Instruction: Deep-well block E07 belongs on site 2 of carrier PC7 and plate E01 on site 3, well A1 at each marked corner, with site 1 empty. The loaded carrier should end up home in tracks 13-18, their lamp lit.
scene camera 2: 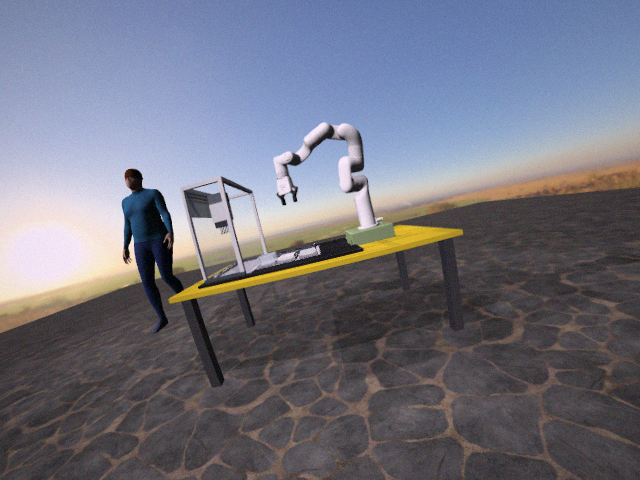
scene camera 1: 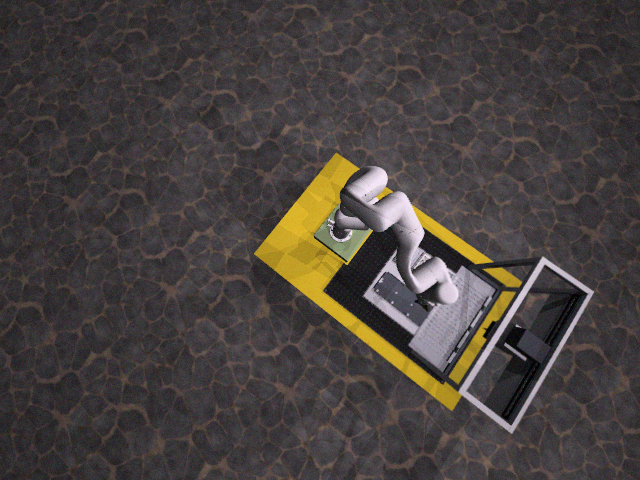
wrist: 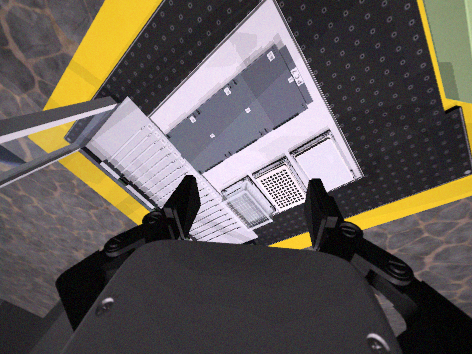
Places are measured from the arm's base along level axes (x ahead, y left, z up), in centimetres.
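Pixels of known places: gripper, fingertip midpoint: (scene camera 2: 289, 203) (wrist: 250, 191); arm's base, link origin: (scene camera 2: 368, 226) (scene camera 1: 340, 231).
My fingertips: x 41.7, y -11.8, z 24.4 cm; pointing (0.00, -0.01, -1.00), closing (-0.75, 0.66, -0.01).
Observation:
For each thing: its top centre in the pictures, then the offset to it from my fingertips. Level surfaces: height alone.
- dark grey carrier, top centre: (wrist: 229, 124) (scene camera 1: 404, 298) (scene camera 2: 289, 249) dy -2.4, dx +6.7, dz -27.6 cm
- white plate with dark wells, top centre: (wrist: 282, 190) (scene camera 2: 287, 255) (scene camera 1: 424, 266) dy +18.7, dx +8.6, dz -28.0 cm
- plain white-topped plate, top centre: (wrist: 324, 168) (scene camera 2: 307, 250) dy +19.8, dx -2.6, dz -28.0 cm
- pale grooved track deck, surface height: dz -30.6 cm
The dark grey carrier (wrist: 260, 92) (scene camera 1: 390, 294) lies flat on a white tray (wrist: 240, 37), with no plate on it. Beside it in the wrist view stand a clear, ribbed plate (wrist: 248, 205), a white plate with dark wells (wrist: 281, 187) and a plain white-topped plate (wrist: 325, 162). Their labels and A1 corners are too small to read, so I cannot tell which is E07 or E01. The pale grooved track deck (wrist: 150, 157) (scene camera 1: 449, 330) adjoins the tray; no lit lamp can be made out. My gripper (wrist: 250, 191) (scene camera 2: 289, 200) is open and empty, high above the deck and plates.
A tall frame (scene camera 1: 567, 274) (scene camera 2: 232, 227) (wrist: 55, 120) with a hanging grey unit (scene camera 1: 532, 346) (scene camera 2: 219, 211) stands at the deck's far end. The green arm base (scene camera 1: 330, 240) (scene camera 2: 369, 234) (wrist: 452, 45) is at the other end. A person (scene camera 2: 147, 217) stands beyond the table.

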